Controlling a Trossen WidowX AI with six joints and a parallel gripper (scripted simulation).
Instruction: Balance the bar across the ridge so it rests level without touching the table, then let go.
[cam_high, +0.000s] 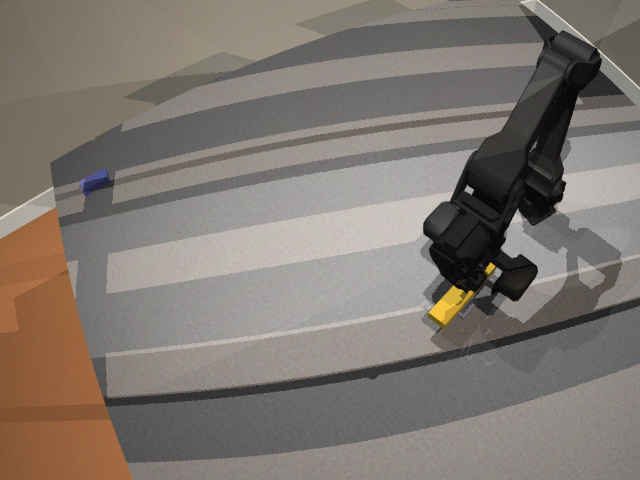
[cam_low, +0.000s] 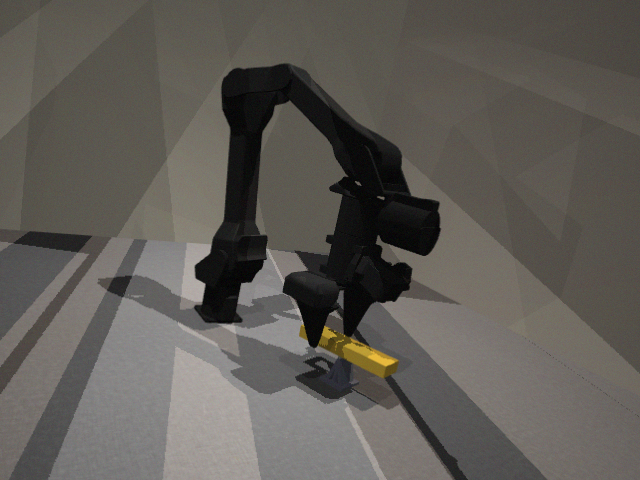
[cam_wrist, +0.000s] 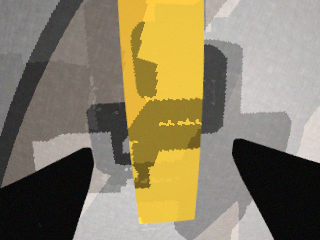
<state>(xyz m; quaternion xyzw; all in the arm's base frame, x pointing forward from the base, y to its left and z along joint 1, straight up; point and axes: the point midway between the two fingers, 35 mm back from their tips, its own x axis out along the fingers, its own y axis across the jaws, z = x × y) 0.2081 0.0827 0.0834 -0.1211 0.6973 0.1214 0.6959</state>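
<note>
Right now my gripper tip is 3 cm short of the yellow bar and 1 cm to the right of it. Also, from my gripper tip: blue block 53 cm ahead, 58 cm to the right, 4 cm below.
</note>
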